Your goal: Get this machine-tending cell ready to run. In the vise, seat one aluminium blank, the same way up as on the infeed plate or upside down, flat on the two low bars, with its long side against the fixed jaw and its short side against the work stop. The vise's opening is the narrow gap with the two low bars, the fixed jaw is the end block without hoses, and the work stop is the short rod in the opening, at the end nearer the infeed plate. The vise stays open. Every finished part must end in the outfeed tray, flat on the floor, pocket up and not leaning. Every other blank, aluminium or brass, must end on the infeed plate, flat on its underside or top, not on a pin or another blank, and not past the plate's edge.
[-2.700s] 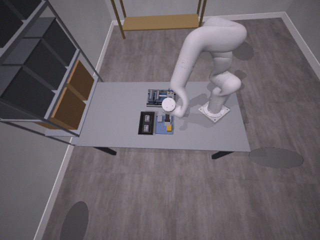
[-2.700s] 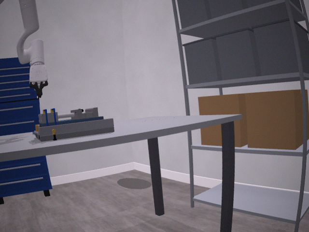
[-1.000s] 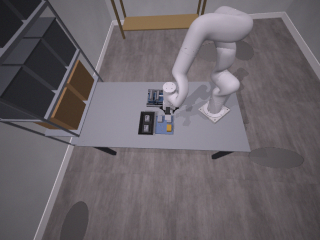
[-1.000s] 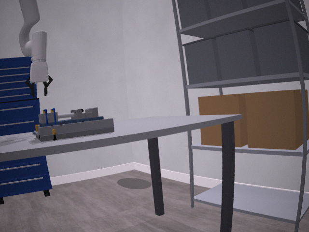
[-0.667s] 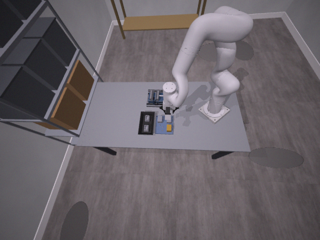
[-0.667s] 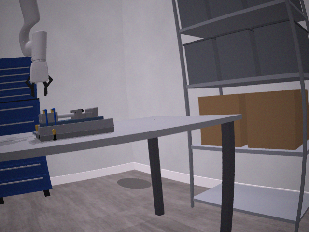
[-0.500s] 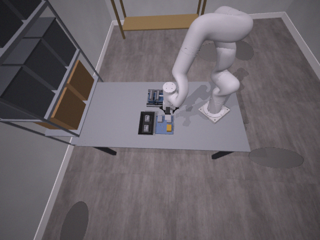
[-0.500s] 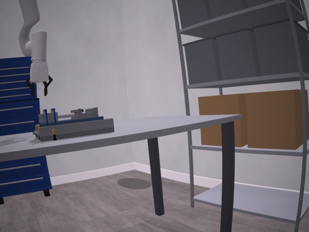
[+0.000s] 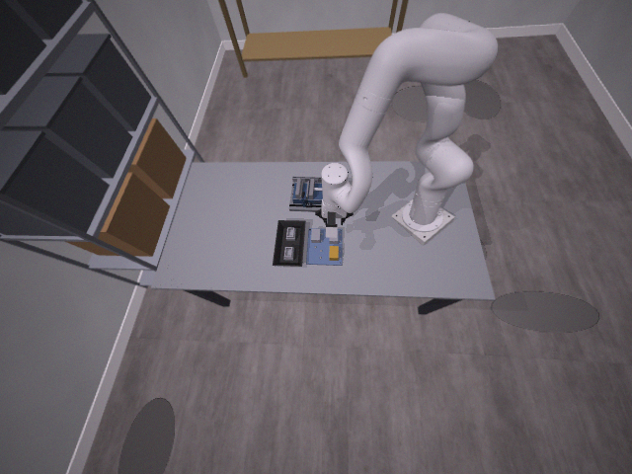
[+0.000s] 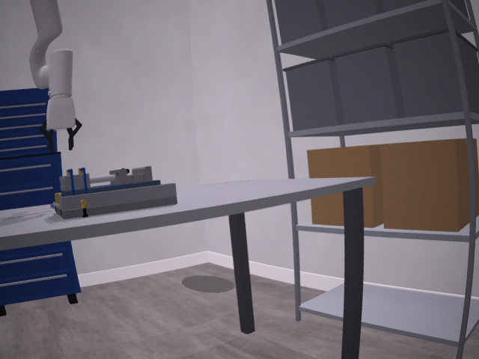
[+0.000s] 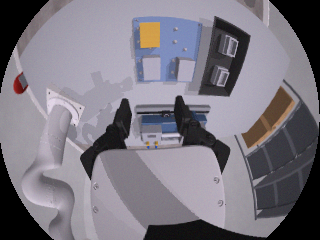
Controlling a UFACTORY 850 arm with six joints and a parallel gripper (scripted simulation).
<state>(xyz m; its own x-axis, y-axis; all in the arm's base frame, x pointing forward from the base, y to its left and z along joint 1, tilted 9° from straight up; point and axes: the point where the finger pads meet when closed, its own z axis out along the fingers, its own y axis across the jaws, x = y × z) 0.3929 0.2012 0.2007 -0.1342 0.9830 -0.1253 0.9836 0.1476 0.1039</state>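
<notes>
Right now my hand is 170 mm above the brass blank, 80 mm to the right of it and 10 mm past it.
</notes>
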